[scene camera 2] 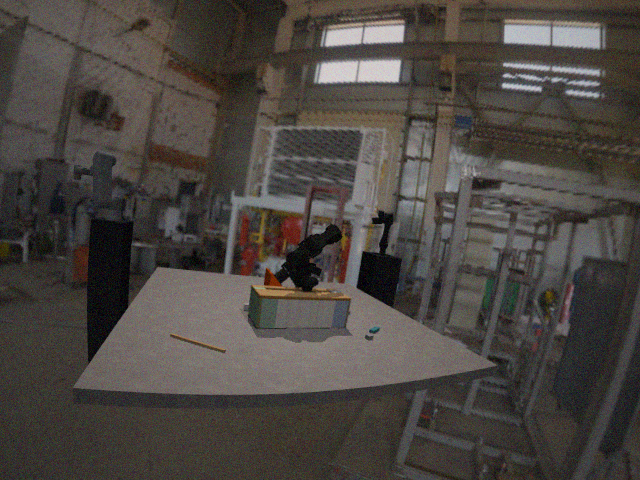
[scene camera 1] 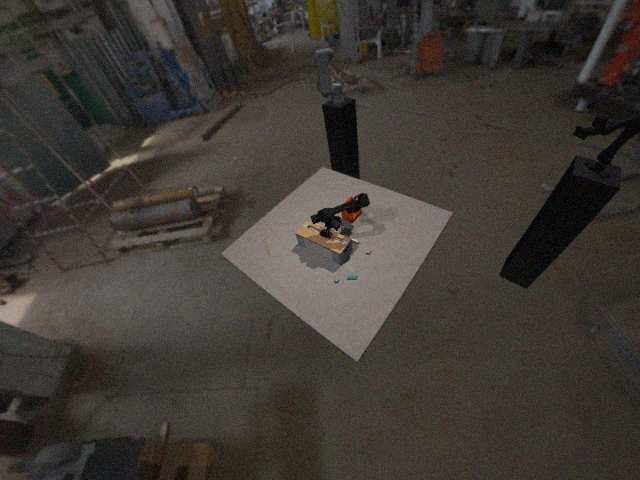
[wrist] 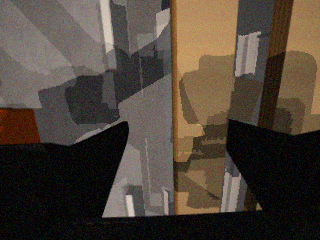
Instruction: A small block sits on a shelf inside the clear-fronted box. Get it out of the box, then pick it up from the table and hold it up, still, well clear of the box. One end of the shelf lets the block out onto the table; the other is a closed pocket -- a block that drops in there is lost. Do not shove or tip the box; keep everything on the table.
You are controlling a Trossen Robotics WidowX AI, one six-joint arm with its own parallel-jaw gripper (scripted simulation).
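I see my gripper [wrist: 171, 123], and I see a box [scene camera 1: 308, 235] [wrist: 201, 53] as well.
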